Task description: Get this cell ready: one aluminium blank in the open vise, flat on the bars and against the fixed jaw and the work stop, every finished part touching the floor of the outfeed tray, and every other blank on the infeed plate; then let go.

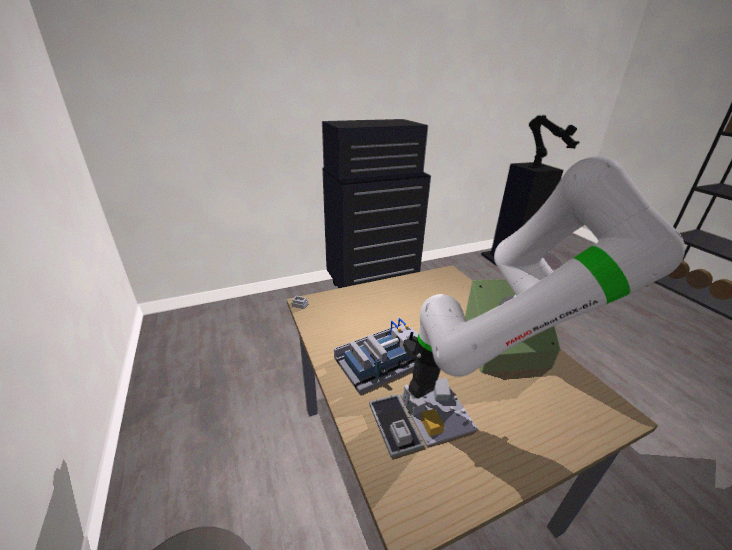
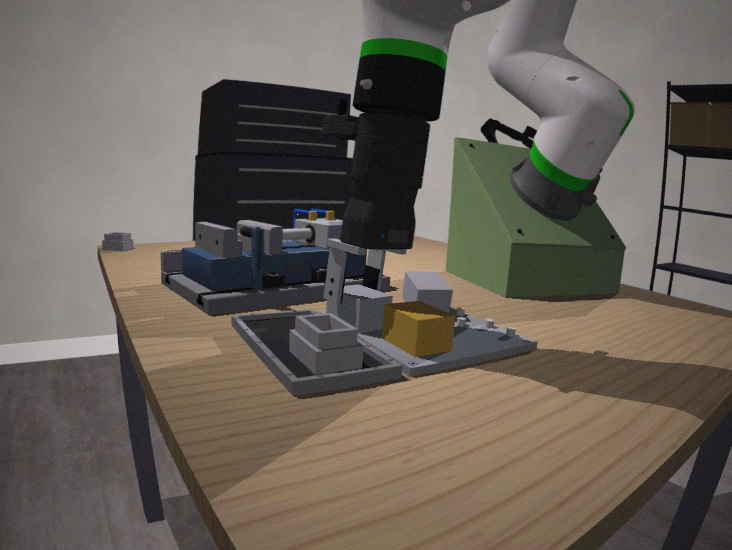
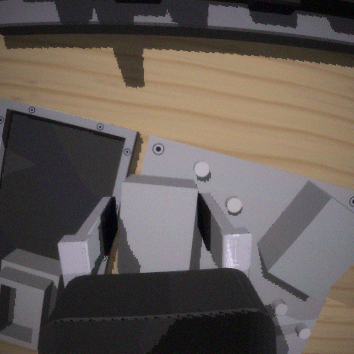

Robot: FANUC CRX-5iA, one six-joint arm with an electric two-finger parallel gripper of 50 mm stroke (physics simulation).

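Where they show: gripper, fingertip midpoint: point(image 1: 411, 398) point(image 2: 351, 298) point(image 3: 156, 211); arm's base, origin of the base link: point(image 2: 544, 192).
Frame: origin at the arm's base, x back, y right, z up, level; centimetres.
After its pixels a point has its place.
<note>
My gripper point(image 2: 353, 288) {x -45.9, y -10.4, z -13.7 cm} point(image 3: 156, 211) {x -45.9, y -10.4, z -13.7 cm} is open. Its fingers stand on either side of an aluminium blank point(image 2: 371, 316) {x -45.9, y -14.6, z -14.6 cm} point(image 3: 160, 230) {x -45.4, y -11.2, z -12.7 cm} at the infeed plate's tray-side edge, tips near its upper part; contact cannot be told. A second blank point(image 1: 443, 391) {x -35.8, y -12.3, z -12.5 cm} point(image 2: 427, 289) {x -37.3, y -12.8, z -12.7 cm} point(image 3: 315, 245) {x -36.1, y -10.1, z -12.2 cm} sits turned on the infeed plate point(image 1: 458, 428) {x -36.7, y -23.3, z -16.3 cm} point(image 2: 491, 351) {x -38.3, y -25.0, z -16.3 cm} point(image 3: 260, 170) {x -39.3, y -6.6, z -16.3 cm}. One finished part point(image 1: 401, 432) {x -54.0, y -20.0, z -14.4 cm} point(image 2: 325, 351) {x -55.4, y -22.6, z -14.5 cm} point(image 3: 42, 292) {x -52.1, y -17.3, z -13.0 cm} is upright in the outfeed tray point(image 2: 346, 385) {x -54.4, y -24.6, z -16.9 cm} point(image 3: 75, 120) {x -52.7, y -6.0, z -15.9 cm}. Another finished part point(image 1: 300, 302) {x -68.7, y 53.0, z -14.1 cm} point(image 2: 118, 241) {x -68.7, y 52.4, z -15.0 cm} stands at the table's far left corner. The vise point(image 1: 373, 354) {x -52.9, y 5.6, z -7.4 cm} point(image 2: 218, 269) {x -57.7, y 3.1, z -12.4 cm} is open; no blank shows between its jaws.
A gold-coloured block point(image 1: 432, 423) {x -44.9, y -21.4, z -12.7 cm} point(image 2: 417, 331) {x -46.2, y -22.8, z -13.8 cm} sits on the plate near the tray, beside the straddled blank. White pins point(image 3: 234, 205) {x -40.8, y -9.3, z -15.5 cm} stand up from the plate. The vise base edge point(image 3: 225, 17) {x -44.3, y 2.6, z -15.1 cm} lies beyond plate and tray. The green robot pedestal point(image 2: 562, 266) {x -4.8, y -9.1, z -12.1 cm} stands behind.
</note>
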